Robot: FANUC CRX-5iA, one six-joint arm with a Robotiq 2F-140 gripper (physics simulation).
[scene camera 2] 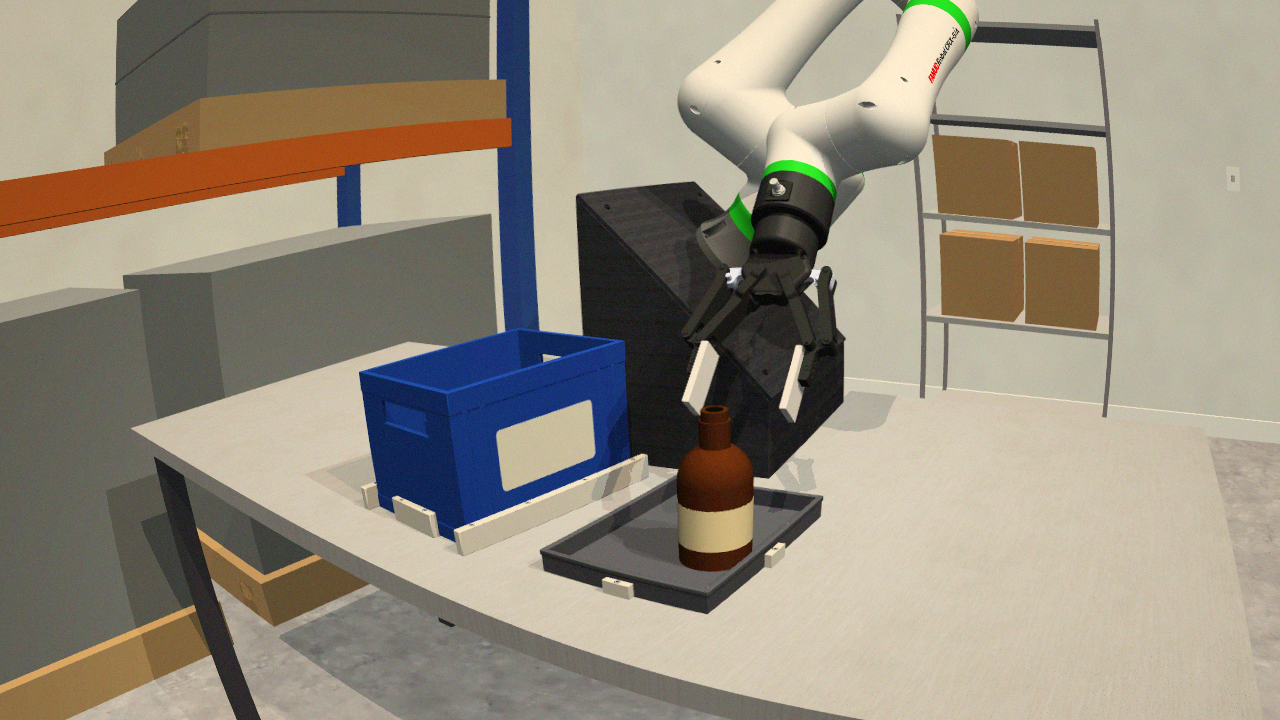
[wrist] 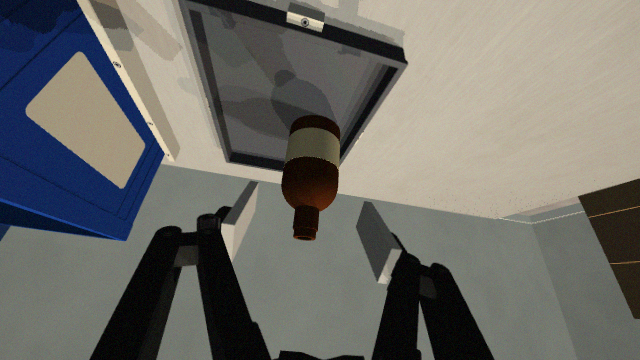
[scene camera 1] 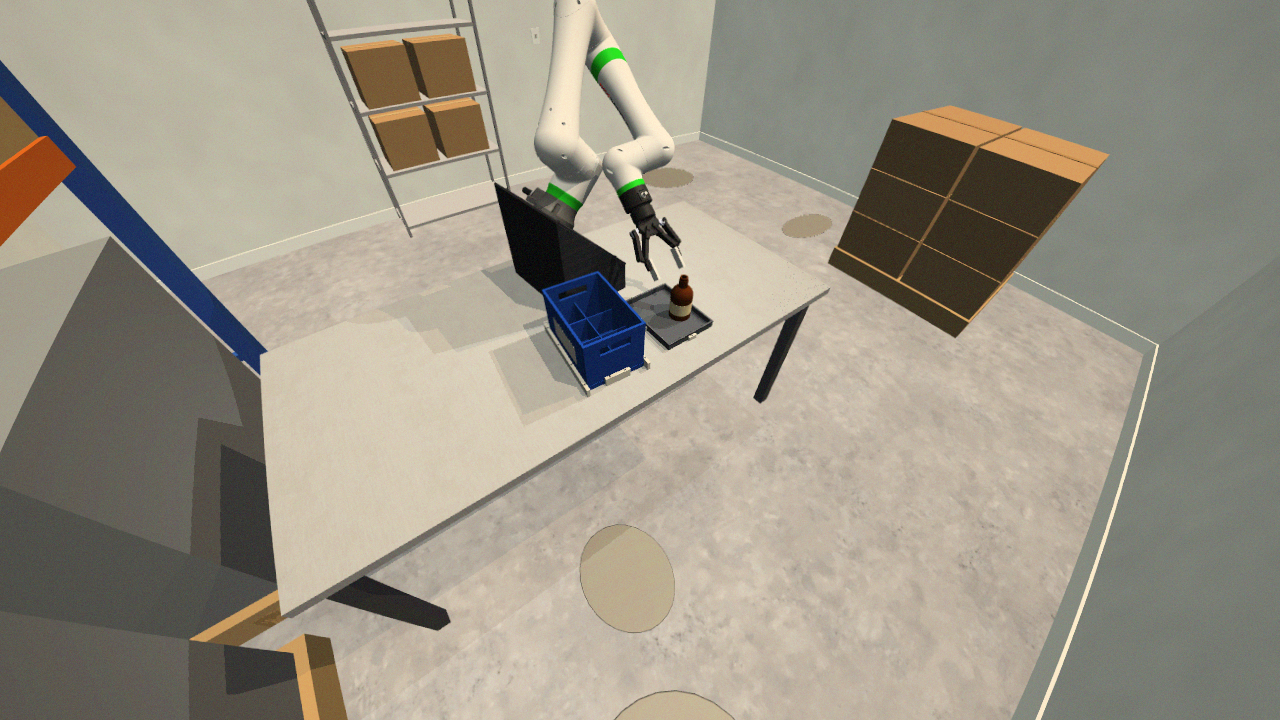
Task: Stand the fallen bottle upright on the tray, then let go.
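Pixels of known places: gripper, fingertip midpoint: (scene camera 2: 738, 412) (wrist: 310, 206) (scene camera 1: 670, 273); arm's base, origin of the base link: (scene camera 2: 737, 262) (scene camera 1: 553, 217).
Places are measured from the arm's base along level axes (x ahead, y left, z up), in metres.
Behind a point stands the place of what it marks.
A brown bottle (scene camera 1: 681, 300) {z -0.139, x 0.489, y 0.123 m} (scene camera 2: 715, 492) {z -0.143, x 0.500, y 0.166 m} (wrist: 311, 170) {z -0.144, x 0.430, y 0.151 m} with a cream label stands upright on the dark grey tray (scene camera 1: 669, 342) {z -0.230, x 0.534, y 0.028 m} (scene camera 2: 626, 580) {z -0.217, x 0.567, y 0.104 m} (wrist: 220, 115) {z -0.219, x 0.443, y 0.022 m}, near the tray's front right corner in the scene camera 2 view. My gripper (scene camera 1: 667, 266) {z -0.093, x 0.407, y 0.153 m} (scene camera 2: 741, 407) {z -0.093, x 0.407, y 0.153 m} (wrist: 310, 206) {z -0.093, x 0.407, y 0.153 m} is open, with its fingers wide apart and nothing between them. It is tilted and hangs above and behind the bottle, apart from it. In the wrist view the bottle's neck appears between the two pale fingertip pads, further away than they are.
A blue divided crate (scene camera 1: 594, 326) {z -0.183, x 0.355, y -0.129 m} (scene camera 2: 496, 429) {z -0.112, x 0.483, y -0.086 m} (wrist: 65, 115) {z -0.134, x 0.365, y -0.059 m} stands beside the tray, edged by pale strips (scene camera 2: 554, 505) {z -0.217, x 0.425, y -0.061 m}. A black slanted panel (scene camera 1: 546, 241) {z 0.026, x 0.152, y -0.128 m} (scene camera 2: 617, 313) {z -0.038, x 0.223, y -0.076 m} stands behind the crate and tray. Small pale blocks (scene camera 2: 617, 587) {z -0.223, x 0.574, y 0.098 m} touch the tray's outer edges.
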